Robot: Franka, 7 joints.
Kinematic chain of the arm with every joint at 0, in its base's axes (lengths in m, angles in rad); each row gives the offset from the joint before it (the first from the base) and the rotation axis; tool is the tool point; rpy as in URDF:
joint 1: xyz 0 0 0.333 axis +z
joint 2: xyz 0 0 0 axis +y
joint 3: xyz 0 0 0.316 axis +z
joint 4: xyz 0.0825 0 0 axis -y
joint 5: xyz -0.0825 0 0.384 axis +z
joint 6: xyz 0 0 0 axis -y
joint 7: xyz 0.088 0 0 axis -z
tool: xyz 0 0 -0.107 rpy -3.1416 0 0
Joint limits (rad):
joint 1: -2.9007..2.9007
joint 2: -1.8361..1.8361
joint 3: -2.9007..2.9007
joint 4: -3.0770..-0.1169
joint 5: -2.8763..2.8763
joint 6: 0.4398..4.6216
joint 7: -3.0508..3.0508
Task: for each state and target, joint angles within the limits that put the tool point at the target. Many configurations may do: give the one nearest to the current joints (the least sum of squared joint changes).
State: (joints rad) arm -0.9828 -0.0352 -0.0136 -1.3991 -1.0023 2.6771 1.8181
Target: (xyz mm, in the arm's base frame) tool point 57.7 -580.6 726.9
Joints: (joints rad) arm -1.2224 -0.0764 -0.2645 -1.6833 -1.0096 2.5925 1.8181
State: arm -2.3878 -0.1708 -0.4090 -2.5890 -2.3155 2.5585 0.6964
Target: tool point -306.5 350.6 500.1
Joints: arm -2.9007 -0.7216 -0.9899 -2.4062 -2.3150 2.4496 0.6964
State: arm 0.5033 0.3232 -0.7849 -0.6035 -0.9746 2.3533 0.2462
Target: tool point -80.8 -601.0 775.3
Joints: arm 0.1972 -0.3688 -1.5491 -1.3513 -0.9592 2.1239 0.2462
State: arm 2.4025 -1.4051 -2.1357 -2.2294 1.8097 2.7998 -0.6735
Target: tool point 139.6 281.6 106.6
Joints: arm 2.4055 -1.4321 -2.0487 -2.6913 1.8669 2.8363 -0.6735
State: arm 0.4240 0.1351 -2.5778 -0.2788 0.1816 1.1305 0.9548
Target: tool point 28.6 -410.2 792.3
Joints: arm 0.6666 0.0715 -2.2947 -1.0820 0.2047 0.7457 0.9548
